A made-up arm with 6 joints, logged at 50 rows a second.
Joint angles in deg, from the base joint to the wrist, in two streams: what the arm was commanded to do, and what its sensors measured. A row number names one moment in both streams.
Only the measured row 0 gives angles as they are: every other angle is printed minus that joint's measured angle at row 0.
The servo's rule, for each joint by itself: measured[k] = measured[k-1] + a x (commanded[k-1-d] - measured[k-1]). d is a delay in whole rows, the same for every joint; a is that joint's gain. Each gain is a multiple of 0.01, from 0.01 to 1. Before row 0 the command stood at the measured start. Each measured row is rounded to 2 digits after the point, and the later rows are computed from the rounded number. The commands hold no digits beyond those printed.
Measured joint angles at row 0:
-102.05 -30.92 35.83 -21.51 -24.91 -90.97
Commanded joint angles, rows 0 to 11:
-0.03 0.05 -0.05 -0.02 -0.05 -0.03
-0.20 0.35 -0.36 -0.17 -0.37 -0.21
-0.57 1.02 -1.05 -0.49 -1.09 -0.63
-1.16 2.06 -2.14 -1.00 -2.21 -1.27
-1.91 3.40 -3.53 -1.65 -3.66 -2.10
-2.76 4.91 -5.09 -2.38 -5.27 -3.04
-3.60 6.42 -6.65 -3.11 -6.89 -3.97
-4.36 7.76 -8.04 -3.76 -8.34 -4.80
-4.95 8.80 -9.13 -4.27 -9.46 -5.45
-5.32 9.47 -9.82 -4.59 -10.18 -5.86
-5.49 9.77 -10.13 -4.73 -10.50 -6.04
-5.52 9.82 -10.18 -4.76 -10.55 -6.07
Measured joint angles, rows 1 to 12:
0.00 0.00 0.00 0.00 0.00 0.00
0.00 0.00 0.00 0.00 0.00 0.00
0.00 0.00 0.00 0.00 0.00 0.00
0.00 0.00 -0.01 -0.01 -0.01 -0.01
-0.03 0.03 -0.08 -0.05 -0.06 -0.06
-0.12 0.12 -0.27 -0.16 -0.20 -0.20
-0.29 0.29 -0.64 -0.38 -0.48 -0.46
-0.55 0.57 -1.22 -0.71 -0.93 -0.85
-0.90 0.96 -1.99 -1.14 -1.54 -1.38
-1.33 1.45 -2.92 -1.65 -2.29 -2.00
-1.81 2.02 -3.94 -2.20 -3.14 -2.67
-2.31 2.63 -4.98 -2.74 -4.02 -3.34
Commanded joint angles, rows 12 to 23:
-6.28 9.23 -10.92 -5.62 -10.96 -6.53
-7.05 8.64 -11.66 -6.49 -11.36 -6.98
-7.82 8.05 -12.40 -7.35 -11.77 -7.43
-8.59 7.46 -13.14 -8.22 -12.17 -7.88
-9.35 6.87 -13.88 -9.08 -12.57 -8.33
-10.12 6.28 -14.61 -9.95 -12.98 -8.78
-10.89 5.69 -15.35 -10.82 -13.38 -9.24
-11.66 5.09 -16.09 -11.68 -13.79 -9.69
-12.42 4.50 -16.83 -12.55 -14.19 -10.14
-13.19 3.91 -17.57 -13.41 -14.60 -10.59
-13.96 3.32 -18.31 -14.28 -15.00 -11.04
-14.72 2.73 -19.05 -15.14 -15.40 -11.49
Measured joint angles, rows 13 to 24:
-2.79 3.25 -5.95 -3.22 -4.88 -3.94
-3.22 3.84 -6.79 -3.61 -5.67 -4.44
-3.59 4.38 -7.47 -3.91 -6.35 -4.83
-4.02 4.82 -8.16 -4.35 -7.00 -5.24
-4.50 5.16 -8.86 -4.91 -7.61 -5.66
-5.03 5.42 -9.57 -5.54 -8.19 -6.08
-5.60 5.60 -10.28 -6.24 -8.75 -6.51
-6.20 5.71 -11.00 -6.98 -9.28 -6.95
-6.83 5.76 -11.72 -7.75 -9.80 -7.39
-7.48 5.75 -12.45 -8.55 -10.30 -7.83
-8.15 5.69 -13.18 -9.36 -10.79 -8.28
-8.83 5.58 -13.91 -10.19 -11.27 -8.73

